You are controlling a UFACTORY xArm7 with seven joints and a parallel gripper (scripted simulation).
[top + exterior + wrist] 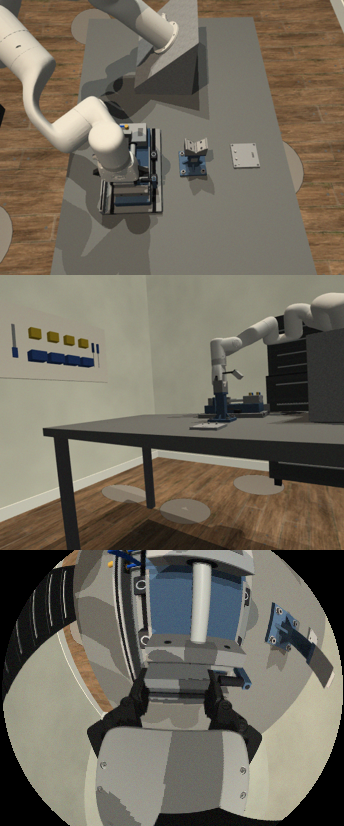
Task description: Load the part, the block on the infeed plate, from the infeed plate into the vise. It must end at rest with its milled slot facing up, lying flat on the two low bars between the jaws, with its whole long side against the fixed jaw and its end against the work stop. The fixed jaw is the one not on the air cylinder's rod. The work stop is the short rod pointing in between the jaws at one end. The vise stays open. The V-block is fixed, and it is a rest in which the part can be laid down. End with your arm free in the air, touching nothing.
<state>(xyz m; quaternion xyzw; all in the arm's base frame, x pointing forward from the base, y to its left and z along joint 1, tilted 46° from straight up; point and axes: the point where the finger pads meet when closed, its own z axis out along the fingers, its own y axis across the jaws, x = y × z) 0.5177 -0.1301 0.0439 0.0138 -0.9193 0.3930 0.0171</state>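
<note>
Now: hand right at the part. Also, from my hand: moving jaw: 30 mm behind, 20 mm to the left, 30 mm below; then fixed jaw: 30 mm ahead, 20 mm to the left, 30 mm below; then work stop: 70 mm to the left, 20 mm below.
</note>
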